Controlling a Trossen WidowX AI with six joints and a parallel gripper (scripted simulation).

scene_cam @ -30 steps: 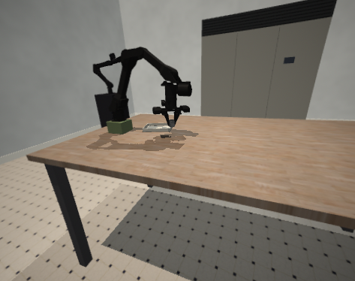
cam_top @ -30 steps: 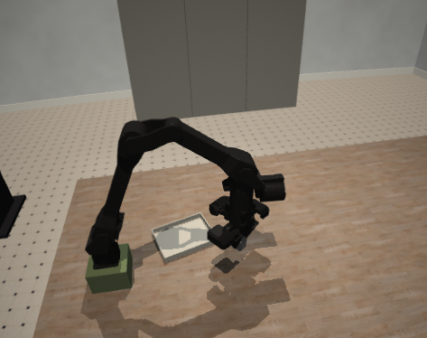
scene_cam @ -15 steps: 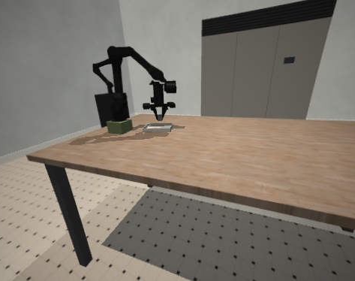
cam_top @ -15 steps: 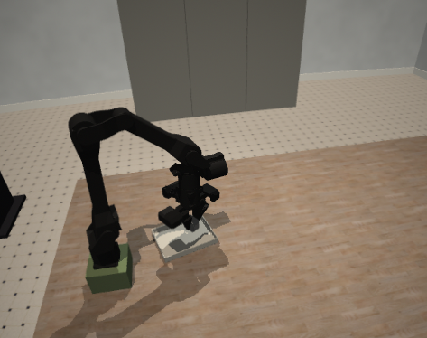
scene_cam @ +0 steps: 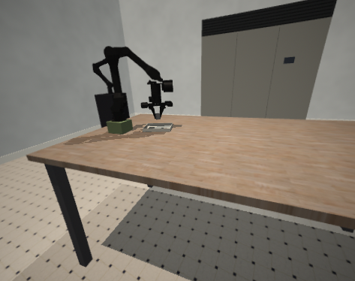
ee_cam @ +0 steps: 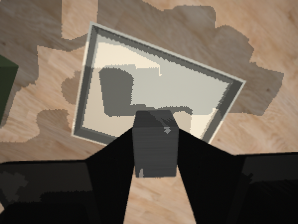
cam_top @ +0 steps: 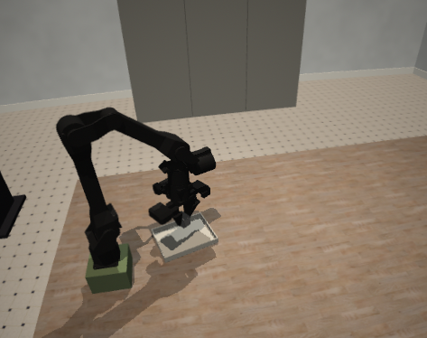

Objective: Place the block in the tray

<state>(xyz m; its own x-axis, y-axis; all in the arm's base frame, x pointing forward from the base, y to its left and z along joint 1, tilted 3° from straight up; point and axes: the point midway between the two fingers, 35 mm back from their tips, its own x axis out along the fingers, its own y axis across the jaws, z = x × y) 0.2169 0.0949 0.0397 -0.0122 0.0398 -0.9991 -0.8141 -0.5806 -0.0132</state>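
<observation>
Now: the white tray 90 mm below my hand. Round my hand: grey block: 20 mm below.
</observation>
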